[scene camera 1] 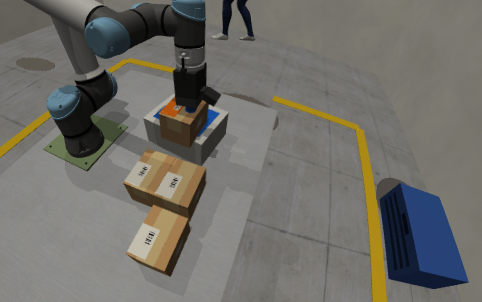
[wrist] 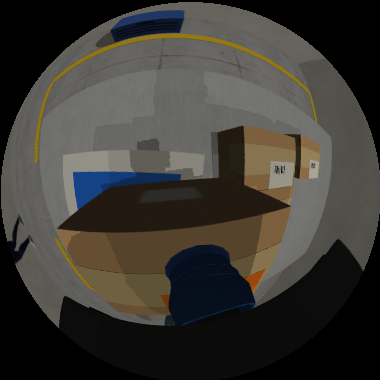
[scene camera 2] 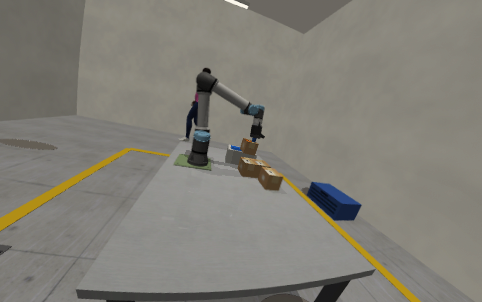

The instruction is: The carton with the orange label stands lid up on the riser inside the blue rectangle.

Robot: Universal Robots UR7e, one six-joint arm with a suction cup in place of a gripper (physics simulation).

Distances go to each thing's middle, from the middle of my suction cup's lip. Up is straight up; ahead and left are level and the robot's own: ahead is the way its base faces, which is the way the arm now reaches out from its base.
Scene:
My suction cup is now 18 cm above the riser (scene camera 1: 214,130), 9 cm to the right of it and 5 cm past it.

